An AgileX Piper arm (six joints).
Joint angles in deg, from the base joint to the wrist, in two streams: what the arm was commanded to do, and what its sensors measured. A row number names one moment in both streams.
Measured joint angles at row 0:
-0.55, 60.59, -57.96, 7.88, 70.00, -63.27
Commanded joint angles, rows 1 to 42:
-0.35, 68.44, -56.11, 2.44, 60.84, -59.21
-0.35, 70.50, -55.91, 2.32, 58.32, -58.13
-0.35, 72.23, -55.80, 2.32, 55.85, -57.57
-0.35, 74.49, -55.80, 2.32, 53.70, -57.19
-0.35, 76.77, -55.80, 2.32, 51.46, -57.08
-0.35, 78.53, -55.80, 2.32, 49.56, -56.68
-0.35, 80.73, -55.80, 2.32, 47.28, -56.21
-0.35, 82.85, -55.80, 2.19, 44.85, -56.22
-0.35, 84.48, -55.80, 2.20, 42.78, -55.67
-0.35, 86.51, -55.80, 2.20, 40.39, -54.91
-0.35, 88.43, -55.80, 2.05, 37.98, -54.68
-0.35, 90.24, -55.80, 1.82, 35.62, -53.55
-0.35, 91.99, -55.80, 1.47, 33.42, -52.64
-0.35, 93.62, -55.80, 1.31, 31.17, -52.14
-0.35, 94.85, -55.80, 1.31, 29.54, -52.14
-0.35, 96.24, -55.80, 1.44, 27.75, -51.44
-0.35, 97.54, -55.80, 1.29, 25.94, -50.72
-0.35, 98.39, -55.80, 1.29, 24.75, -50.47
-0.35, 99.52, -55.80, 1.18, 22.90, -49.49
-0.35, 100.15, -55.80, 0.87, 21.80, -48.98
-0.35, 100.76, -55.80, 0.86, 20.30, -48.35
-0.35, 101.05, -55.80, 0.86, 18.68, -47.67
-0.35, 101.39, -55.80, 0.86, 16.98, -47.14
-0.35, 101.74, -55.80, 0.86, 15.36, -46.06
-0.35, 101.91, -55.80, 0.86, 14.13, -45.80
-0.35, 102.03, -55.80, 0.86, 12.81, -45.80
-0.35, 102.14, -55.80, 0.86, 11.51, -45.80
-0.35, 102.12, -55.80, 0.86, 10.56, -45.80
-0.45, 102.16, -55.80, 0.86, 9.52, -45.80
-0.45, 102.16, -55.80, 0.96, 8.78, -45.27
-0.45, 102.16, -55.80, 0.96, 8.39, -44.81
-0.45, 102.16, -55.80, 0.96, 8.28, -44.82
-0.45, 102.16, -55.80, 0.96, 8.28, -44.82
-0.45, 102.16, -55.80, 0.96, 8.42, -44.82
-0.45, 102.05, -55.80, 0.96, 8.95, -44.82
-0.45, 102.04, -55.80, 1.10, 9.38, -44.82
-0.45, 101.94, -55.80, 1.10, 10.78, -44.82
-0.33, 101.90, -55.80, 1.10, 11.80, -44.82
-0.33, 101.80, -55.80, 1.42, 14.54, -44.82
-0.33, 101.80, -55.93, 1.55, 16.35, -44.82
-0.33, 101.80, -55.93, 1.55, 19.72, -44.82
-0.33, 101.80, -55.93, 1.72, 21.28, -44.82
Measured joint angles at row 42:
-0.55, 102.05, -56.03, 1.26, 15.35, -45.25
